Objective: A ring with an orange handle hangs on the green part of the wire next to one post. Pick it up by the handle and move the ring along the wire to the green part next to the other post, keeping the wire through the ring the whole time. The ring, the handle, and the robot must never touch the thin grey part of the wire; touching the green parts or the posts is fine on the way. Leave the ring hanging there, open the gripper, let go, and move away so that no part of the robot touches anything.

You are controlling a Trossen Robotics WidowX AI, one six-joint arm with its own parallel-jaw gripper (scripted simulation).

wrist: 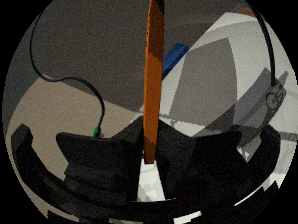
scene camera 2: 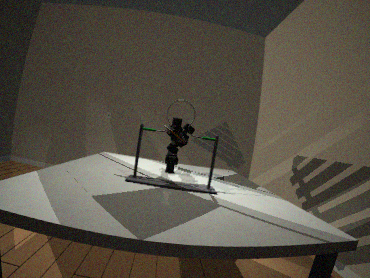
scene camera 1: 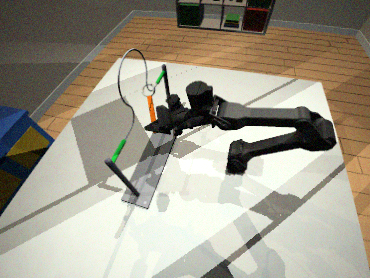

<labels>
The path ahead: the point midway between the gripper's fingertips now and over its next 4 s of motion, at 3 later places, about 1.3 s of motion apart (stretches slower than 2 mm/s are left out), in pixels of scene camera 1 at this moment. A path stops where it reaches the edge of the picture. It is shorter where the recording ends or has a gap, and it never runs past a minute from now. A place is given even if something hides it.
My gripper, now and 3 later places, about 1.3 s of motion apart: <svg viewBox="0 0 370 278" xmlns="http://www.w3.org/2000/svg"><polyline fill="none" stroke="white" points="145,128 136,96 137,92 141,99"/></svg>
</labels>
